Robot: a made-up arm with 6 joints.
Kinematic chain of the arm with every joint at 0, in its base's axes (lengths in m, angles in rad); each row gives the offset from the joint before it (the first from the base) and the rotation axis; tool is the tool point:
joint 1: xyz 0 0 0.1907 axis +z
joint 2: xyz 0 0.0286 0 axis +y
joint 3: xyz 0 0 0.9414 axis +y
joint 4: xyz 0 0 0.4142 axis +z
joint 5: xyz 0 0 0 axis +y
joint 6: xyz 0 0 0.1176 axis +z
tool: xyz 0 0 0
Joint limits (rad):
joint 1: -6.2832..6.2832
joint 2: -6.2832..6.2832
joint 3: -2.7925..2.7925
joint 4: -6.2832..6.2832
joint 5: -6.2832..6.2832
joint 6: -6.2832..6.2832
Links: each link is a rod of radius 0.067 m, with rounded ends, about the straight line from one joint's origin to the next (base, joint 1, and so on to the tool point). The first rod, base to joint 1, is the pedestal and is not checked.
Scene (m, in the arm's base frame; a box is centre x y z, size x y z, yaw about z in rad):
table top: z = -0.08
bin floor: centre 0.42 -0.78 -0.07 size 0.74 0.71 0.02 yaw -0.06
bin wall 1: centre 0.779 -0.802 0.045 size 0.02 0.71 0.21 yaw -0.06
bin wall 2: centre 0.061 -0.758 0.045 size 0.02 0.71 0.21 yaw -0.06
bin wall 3: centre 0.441 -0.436 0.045 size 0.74 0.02 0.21 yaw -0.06
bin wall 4: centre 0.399 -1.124 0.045 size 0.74 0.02 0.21 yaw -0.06
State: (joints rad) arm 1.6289 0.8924 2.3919 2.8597 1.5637 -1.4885
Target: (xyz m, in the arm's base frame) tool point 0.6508 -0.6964 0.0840
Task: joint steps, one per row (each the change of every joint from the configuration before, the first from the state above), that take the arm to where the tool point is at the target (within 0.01 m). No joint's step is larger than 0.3 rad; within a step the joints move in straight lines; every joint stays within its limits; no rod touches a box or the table.
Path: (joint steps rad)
1: -0.2751 0.0092 -0.0403 0.0334 -0.0006 0.0000
2: -0.2751 0.0093 -0.0404 0.0334 -0.0005 0.0000
3: -0.2751 0.0092 -0.0403 0.0334 -0.0006 0.0000
4: -0.2751 0.0092 -0.0404 0.0334 -0.0005 0.0000
5: -0.2751 0.0093 -0.0403 0.0335 -0.0006 0.0000
6: -0.2750 0.0092 -0.0403 0.0334 -0.0006 0.0000
7: -0.2751 0.0093 -0.0404 0.0334 -0.0005 0.0000
8: -0.2751 0.0092 -0.0403 0.0334 -0.0006 0.0000
9: -0.2751 0.0092 -0.0404 0.0334 -0.0006 0.0000
10: -0.0001 0.2449 0.0074 -0.0004 -0.0298 0.0000

